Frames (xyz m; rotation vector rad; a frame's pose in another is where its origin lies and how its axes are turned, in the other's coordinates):
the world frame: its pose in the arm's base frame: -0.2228 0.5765 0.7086 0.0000 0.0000 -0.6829
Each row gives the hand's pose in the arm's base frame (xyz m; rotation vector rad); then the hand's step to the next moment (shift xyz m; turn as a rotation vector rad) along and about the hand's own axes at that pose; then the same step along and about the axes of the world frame.
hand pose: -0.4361 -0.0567 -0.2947 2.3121 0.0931 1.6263
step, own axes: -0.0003 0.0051 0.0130 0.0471 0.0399 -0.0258
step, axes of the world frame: 0.0136 0.0012 -0.0028 0.0040 -0.0244 0.0621
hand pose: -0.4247 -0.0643 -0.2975 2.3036 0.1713 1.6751
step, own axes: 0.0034 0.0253 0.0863 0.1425 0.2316 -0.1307
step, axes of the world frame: 0.0861 0.0223 -0.0138 0.0287 -0.1857 0.2361
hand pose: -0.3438 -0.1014 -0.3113 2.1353 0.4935 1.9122
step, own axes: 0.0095 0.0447 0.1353 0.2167 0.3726 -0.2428
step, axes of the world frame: 0.1271 0.0643 0.0098 0.0244 -0.3250 0.3722
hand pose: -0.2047 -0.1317 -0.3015 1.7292 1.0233 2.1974
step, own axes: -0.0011 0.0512 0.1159 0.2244 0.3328 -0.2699
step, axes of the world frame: 0.0876 0.0820 0.0408 -0.0195 -0.3312 0.3520
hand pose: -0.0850 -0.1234 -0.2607 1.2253 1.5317 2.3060
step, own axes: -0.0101 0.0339 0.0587 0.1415 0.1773 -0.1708
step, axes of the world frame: 0.0310 0.0523 0.0316 -0.0304 -0.2038 0.1953
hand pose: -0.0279 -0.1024 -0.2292 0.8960 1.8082 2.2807
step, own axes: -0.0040 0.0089 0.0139 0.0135 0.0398 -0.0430
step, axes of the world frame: 0.0050 0.0139 0.0083 0.0104 -0.0468 0.0363
